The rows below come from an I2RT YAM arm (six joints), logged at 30 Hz.
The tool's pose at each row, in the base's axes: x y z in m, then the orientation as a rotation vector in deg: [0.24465, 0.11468, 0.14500, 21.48, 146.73, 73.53]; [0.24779, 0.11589, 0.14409, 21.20, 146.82, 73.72]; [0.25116, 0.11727, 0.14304, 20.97, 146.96, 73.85]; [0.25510, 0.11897, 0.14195, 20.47, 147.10, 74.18]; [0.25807, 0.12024, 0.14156, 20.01, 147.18, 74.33]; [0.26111, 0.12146, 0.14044, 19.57, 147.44, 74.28]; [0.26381, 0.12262, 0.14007, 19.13, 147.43, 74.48]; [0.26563, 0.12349, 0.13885, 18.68, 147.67, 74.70]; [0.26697, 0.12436, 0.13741, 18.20, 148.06, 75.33]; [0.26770, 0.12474, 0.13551, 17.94, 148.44, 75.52]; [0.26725, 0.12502, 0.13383, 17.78, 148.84, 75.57]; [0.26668, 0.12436, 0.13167, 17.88, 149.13, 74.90]
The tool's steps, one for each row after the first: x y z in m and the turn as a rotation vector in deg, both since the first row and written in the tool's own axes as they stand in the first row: [-0.00243, 0.00033, 0.00248, -0.10, 0.21, -0.11]; [-0.00500, 0.00067, 0.00524, -0.13, 0.43, -0.19]; [-0.00799, 0.00122, 0.00846, -0.31, 0.79, -0.39]; [-0.01030, 0.00199, 0.01062, -0.41, 1.02, -0.62]; [-0.01261, 0.00214, 0.01319, -0.32, 1.29, -0.85]; [-0.01470, 0.00282, 0.01518, -0.47, 1.47, -1.09]; [-0.01598, 0.00255, 0.01714, -0.54, 1.85, -1.25]; [-0.01678, 0.00205, 0.01907, -0.77, 2.55, -1.28]; [-0.01713, 0.00081, 0.02070, -0.75, 2.99, -1.29]; [-0.01644, -0.00043, 0.02173, -0.62, 3.37, -1.27]; [-0.01589, -0.00262, 0.02230, -0.13, 3.28, -1.30]
